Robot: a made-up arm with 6 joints.
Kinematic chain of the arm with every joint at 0, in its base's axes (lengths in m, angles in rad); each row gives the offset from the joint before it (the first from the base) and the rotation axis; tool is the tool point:
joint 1: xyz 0 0 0.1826 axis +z
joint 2: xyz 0 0 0 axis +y
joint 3: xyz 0 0 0.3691 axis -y
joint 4: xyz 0 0 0 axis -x
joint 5: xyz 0.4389 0 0 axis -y
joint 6: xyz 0 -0.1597 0 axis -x
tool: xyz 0 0 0
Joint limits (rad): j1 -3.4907..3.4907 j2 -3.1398..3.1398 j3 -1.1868..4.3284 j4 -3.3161..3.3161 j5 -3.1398..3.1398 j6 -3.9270..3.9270
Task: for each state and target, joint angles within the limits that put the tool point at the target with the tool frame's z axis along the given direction. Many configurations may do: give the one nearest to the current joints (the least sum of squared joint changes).
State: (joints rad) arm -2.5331 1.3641 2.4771 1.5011 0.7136 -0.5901
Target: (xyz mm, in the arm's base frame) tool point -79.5 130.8 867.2 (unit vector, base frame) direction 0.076 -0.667 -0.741
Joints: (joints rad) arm -3.4907 0.8169 2.4377 0.9281 0.8157 0.0910
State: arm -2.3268 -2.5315 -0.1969 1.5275 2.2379 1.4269
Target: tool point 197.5 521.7 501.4 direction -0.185 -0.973 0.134
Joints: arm -1.9913 -1.8482 -0.1714 1.3649 2.2375 1.6106
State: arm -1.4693 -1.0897 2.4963 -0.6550 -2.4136 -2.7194
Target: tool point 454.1 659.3 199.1 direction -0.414 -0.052 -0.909
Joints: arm -2.3700 -1.2829 2.1390 -0.2176 -3.0730 -3.1046
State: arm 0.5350 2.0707 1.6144 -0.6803 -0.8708 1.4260
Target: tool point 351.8 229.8 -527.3 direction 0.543 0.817 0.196
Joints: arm 0.7911 2.4668 1.5937 -0.9825 -0.9674 0.9661
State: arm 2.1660 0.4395 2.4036 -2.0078 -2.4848 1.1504
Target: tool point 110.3 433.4 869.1 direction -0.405 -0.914 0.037
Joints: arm 1.4295 0.7935 2.2969 -1.2646 -2.4010 1.6122
